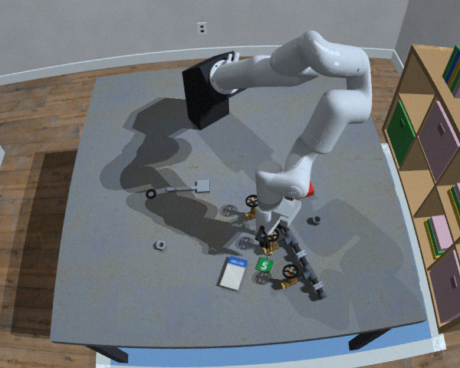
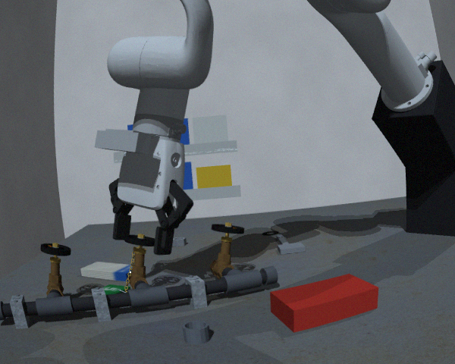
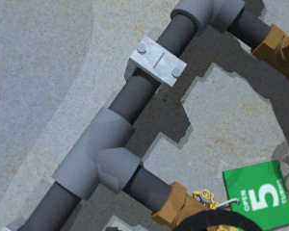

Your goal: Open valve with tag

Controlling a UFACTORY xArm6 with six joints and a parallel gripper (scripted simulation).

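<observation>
The green tag is 6 cm ahead of my hand and 9 cm below it. Round my hand: notepad 13 cm ahead, 9 cm to the right, 8 cm below; grey flat tool 16 cm behind, 32 cm to the right, 8 cm below; red block 27 cm behind, 5 cm to the left, 7 cm below.
</observation>
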